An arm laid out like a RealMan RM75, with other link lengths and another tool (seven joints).
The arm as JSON. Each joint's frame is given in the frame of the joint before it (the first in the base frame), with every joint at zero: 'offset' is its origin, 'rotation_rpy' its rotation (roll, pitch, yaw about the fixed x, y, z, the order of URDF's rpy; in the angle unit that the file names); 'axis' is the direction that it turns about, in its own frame. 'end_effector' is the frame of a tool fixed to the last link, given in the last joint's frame.
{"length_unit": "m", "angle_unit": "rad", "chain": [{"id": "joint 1", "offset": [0.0, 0.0, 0.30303], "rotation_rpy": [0.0, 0.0, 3.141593], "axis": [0.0, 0.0, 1.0]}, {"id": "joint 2", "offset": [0.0, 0.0, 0.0], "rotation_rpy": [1.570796, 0.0, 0.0], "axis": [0.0, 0.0, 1.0]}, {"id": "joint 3", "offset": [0.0, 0.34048, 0.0], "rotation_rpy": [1.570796, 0.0, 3.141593], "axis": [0.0, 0.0, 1.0]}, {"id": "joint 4", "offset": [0.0, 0.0, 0.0], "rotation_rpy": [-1.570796, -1.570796, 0.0], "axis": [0.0, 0.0, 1.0]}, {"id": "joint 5", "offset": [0.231, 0.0, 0.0], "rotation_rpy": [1.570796, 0.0, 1.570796], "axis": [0.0, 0.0, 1.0]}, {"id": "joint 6", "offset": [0.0, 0.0, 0.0], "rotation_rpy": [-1.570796, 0.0, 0.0], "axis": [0.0, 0.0, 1.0]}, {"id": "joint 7", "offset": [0.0, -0.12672, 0.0], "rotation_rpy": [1.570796, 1.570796, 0.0], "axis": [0.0, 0.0, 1.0]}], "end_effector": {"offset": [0.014, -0.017, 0.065], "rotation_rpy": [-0.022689, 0.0, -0.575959]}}
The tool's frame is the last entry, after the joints.
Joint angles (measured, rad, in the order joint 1, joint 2, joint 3, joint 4, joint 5, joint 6, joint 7), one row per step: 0.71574, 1.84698, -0.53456, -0.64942, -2.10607, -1.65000, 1.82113; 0.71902, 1.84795, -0.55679, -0.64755, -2.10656, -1.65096, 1.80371; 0.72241, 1.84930, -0.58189, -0.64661, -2.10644, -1.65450, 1.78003; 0.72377, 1.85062, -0.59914, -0.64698, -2.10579, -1.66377, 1.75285; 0.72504, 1.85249, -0.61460, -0.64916, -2.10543, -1.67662, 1.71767; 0.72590, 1.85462, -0.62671, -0.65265, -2.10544, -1.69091, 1.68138; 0.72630, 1.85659, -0.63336, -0.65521, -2.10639, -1.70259, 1.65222; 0.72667, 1.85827, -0.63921, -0.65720, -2.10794, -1.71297, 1.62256; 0.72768, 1.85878, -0.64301, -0.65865, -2.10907, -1.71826, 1.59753; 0.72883, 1.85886, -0.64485, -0.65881, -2.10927, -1.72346, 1.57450; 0.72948, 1.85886, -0.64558, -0.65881, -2.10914, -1.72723, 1.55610; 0.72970, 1.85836, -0.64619, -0.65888, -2.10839, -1.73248, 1.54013; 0.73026, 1.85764, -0.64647, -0.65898, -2.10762, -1.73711, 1.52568; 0.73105, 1.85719, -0.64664, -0.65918, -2.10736, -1.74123, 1.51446; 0.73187, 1.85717, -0.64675, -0.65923, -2.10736, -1.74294, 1.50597; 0.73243, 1.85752, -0.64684, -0.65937, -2.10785, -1.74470, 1.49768
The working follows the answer.
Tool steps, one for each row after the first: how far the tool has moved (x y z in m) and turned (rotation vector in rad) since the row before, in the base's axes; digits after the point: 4 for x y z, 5 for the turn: -0.0024, -0.0008, -0.0049, -0.01343, -0.01900, 0.02383; -0.0030, -0.0014, -0.0054, -0.01513, -0.02163, 0.03217; -0.0026, -0.0025, -0.0040, -0.01222, -0.01572, 0.03454; -0.0032, -0.0031, -0.0037, -0.01090, -0.01608, 0.04366; -0.0031, -0.0032, -0.0030, -0.00893, -0.01380, 0.04472; -0.0022, -0.0027, -0.0021, -0.00590, -0.00901, 0.03460; -0.0018, -0.0025, -0.0019, -0.00449, -0.00906, 0.03391; -0.0014, -0.0012, -0.0008, 0.00055, -0.00817, 0.02764; -0.0014, -0.0010, -0.0004, 0.00124, -0.00518, 0.02487; -0.0010, -0.0007, -0.0002, 0.00196, -0.00343, 0.01926; -0.0009, -0.0010, 0.0001, 0.00067, -0.00211, 0.01731; -0.0009, -0.0007, 0.0003, 0.00117, -0.00186, 0.01595; -0.0009, -0.0006, 0.0002, 0.00037, -0.00148, 0.01291; -0.0007, -0.0002, 0.0000, 0.00116, -0.00141, 0.00936; -0.0005, -0.0003, -0.0002, 0.00068, -0.00152, 0.00886
Tool pose at each row, in the base's axes (x y z in m, rotation vector in rad; rounded; the steps above come from the unrounded poses): 0.2938, 0.5005, 0.1202, -1.95939, -1.74907, -0.04451; 0.2914, 0.4997, 0.1154, -1.95339, -1.78901, -0.04338; 0.2884, 0.4982, 0.1099, -1.94116, -1.83933, -0.04051; 0.2858, 0.4957, 0.1060, -1.92202, -1.88700, -0.03371; 0.2826, 0.4927, 0.1023, -1.89243, -1.94286, -0.02559; 0.2795, 0.4895, 0.0993, -1.85856, -1.99702, -0.01682; 0.2774, 0.4868, 0.0971, -1.83034, -2.03705, -0.00943; 0.2756, 0.4843, 0.0952, -1.80133, -2.07561, -0.00368; 0.2741, 0.4831, 0.0944, -1.77502, -2.10576, -0.00404; 0.2727, 0.4821, 0.0939, -1.74980, -2.13084, -0.00324; 0.2718, 0.4814, 0.0938, -1.72931, -2.14930, -0.00316; 0.2709, 0.4804, 0.0939, -1.71102, -2.16545, -0.00108; 0.2700, 0.4797, 0.0942, -1.69372, -2.17995, 0.00032; 0.2691, 0.4792, 0.0944, -1.67994, -2.19178, 0.00210; 0.2684, 0.4790, 0.0944, -1.66954, -2.20024, 0.00212; 0.2679, 0.4787, 0.0941, -1.65996, -2.20850, 0.00245

